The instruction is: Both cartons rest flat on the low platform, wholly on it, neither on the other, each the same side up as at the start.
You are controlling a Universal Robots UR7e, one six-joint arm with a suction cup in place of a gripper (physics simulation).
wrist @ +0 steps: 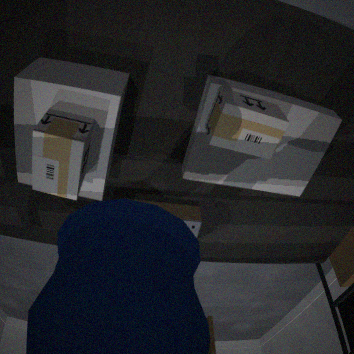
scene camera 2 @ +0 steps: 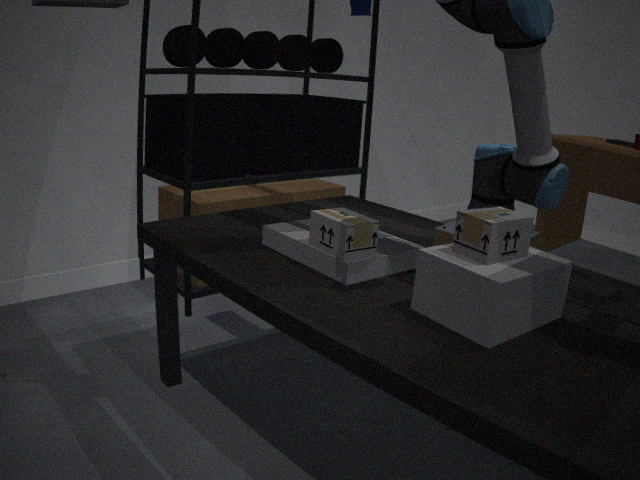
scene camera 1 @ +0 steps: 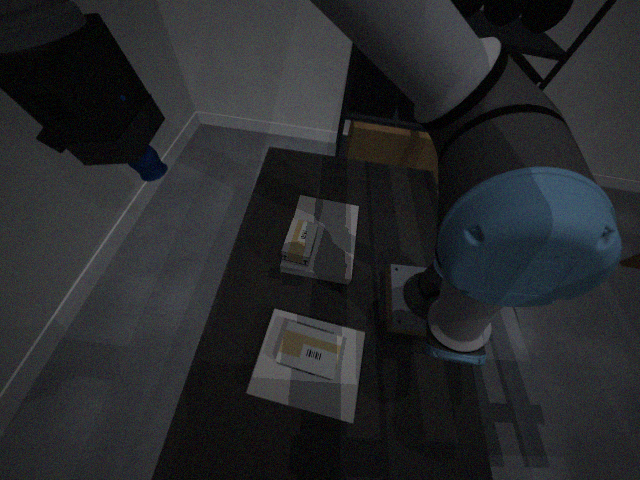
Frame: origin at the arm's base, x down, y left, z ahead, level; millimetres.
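Seen in the pictures: end effector, tool point: [wrist: 126, 258] [scene camera 2: 361, 15] [scene camera 1: 154, 171]; arm's base, origin of the base link: [scene camera 1: 427, 296].
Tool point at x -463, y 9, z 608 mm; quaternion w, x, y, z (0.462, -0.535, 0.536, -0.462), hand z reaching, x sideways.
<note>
Pixels of each thing's middle, then the offset from my tool point to it. Level surfaces: height alone.
- low platform, body centre: [wrist: 261, 142] [scene camera 2: 341, 245] [scene camera 1: 322, 236] dx +506, dy -237, dz -274 mm
- taller white block, body centre: [scene camera 2: 494, 285] [wrist: 67, 128] [scene camera 1: 308, 362] dx +470, dy +188, dz -240 mm
- dark table, its level: dx +530 mm
One carton [scene camera 1: 299, 240] [scene camera 2: 343, 232] [wrist: 247, 127] rests flat on the low platform [scene camera 1: 336, 242] [scene camera 2: 294, 248] [wrist: 250, 175], near one edge, its arrows pointing up. The other carton [scene camera 1: 310, 351] [scene camera 2: 493, 232] [wrist: 57, 160] rests flat on a taller white block [scene camera 1: 325, 397] [scene camera 2: 460, 299] [wrist: 75, 75], its arrows also pointing up. My gripper, a blue suction cup [scene camera 1: 150, 167] [scene camera 2: 360, 6] [wrist: 127, 240], is off and holds nothing. It hangs high, apart from both cartons. Its upper part is cut off in the scene camera 2 view.
The platform and the block stand apart on a dark table [scene camera 1: 222, 387] [scene camera 2: 310, 304]. The arm's mounting plate [scene camera 1: 399, 284] is beside them. A rack [scene camera 2: 191, 129] with several black balls and brown boxes [scene camera 1: 387, 142] [scene camera 2: 232, 198] stands beyond the table's end. A wooden bench [scene camera 2: 594, 165] is at the right.
</note>
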